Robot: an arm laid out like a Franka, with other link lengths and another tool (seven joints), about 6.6 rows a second.
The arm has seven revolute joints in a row. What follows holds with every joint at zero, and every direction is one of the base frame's. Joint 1 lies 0.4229 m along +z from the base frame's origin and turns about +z. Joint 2 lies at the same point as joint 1 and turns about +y. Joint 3 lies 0.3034 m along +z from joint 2 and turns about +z. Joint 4 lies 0.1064 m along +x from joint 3 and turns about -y. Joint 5 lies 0.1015 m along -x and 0.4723 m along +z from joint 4 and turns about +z. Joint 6 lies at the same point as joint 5 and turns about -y. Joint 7 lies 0.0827 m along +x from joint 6 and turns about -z. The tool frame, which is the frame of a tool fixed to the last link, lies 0.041 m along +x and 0.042 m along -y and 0.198 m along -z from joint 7; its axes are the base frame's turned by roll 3.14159, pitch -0.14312 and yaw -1.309 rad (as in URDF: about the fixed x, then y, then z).
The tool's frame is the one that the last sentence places.
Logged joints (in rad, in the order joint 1, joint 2, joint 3, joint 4, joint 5, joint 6, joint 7), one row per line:
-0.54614, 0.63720, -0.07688, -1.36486, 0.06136, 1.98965, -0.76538
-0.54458, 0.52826, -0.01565, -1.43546, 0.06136, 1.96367, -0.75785
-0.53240, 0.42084, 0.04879, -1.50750, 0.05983, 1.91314, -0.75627
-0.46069, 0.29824, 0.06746, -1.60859, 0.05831, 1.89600, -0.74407
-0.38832, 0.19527, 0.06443, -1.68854, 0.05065, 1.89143, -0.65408
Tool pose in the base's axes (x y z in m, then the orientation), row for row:
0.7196, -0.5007, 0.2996, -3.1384, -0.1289, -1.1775
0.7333, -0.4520, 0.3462, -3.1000, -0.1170, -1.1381
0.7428, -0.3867, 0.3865, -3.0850, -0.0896, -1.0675
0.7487, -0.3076, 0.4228, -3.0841, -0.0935, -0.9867
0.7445, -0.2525, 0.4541, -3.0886, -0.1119, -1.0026
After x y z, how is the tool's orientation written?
As angles about the fixed x, y, z axes (roll, pitch, yaw), in radians.
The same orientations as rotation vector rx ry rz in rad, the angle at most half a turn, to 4 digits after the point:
2.5517, -1.7035, 0.1674
2.6202, -1.6714, 0.1882
-2.7002, 1.5911, -0.1661
-2.7592, 1.4789, -0.1716
2.7456, -1.4993, 0.1935

